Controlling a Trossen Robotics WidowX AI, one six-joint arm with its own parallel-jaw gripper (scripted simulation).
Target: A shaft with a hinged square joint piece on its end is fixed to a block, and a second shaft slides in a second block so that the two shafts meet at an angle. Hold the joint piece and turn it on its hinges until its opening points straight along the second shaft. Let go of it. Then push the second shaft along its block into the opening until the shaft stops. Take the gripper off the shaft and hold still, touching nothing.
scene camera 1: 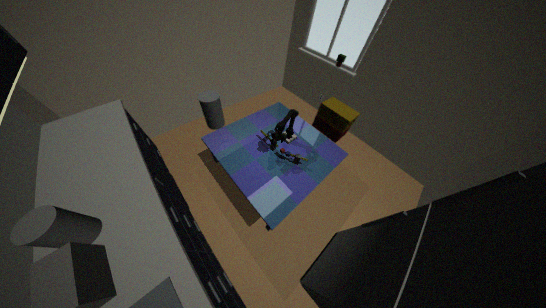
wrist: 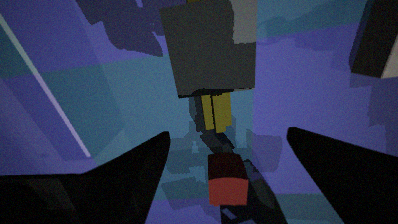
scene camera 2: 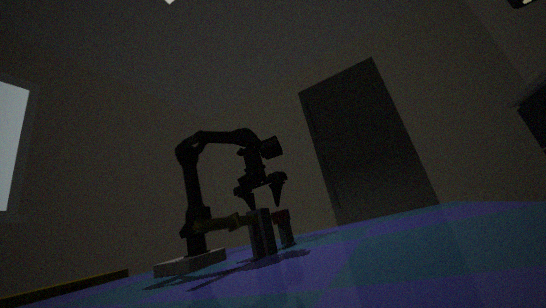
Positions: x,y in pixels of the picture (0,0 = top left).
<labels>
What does the gripper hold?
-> Nothing.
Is the gripper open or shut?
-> Open.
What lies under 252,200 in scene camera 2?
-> The gripper.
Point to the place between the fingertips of the gripper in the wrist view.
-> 226,134
</labels>
